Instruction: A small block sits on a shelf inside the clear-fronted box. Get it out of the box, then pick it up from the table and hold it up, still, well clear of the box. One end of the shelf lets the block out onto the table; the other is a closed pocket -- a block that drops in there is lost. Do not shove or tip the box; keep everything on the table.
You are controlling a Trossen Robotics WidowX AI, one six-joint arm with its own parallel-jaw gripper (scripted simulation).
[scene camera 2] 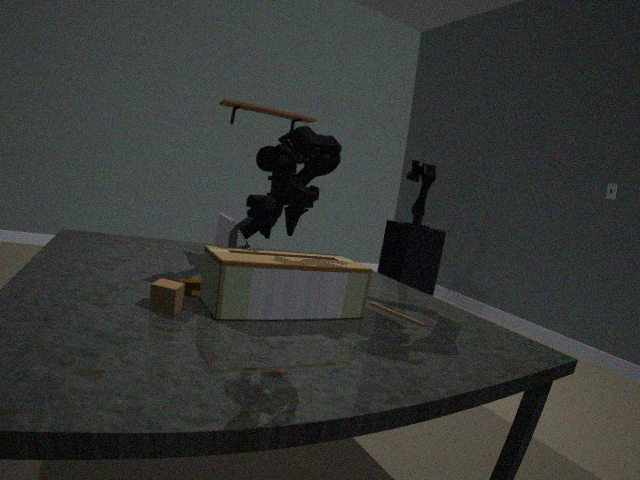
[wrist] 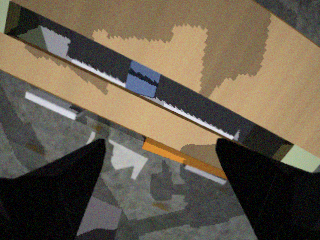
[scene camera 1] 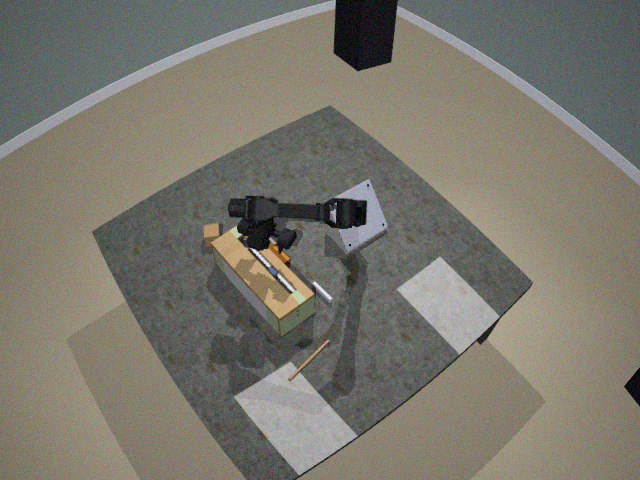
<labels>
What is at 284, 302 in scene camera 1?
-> A box.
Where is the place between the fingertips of my gripper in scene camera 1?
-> At 268, 249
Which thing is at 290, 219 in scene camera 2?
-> My gripper.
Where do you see an orange bar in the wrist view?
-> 150, 145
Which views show the box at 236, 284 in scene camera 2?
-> Scene camera 2, the wrist view and scene camera 1: all of them.
</labels>
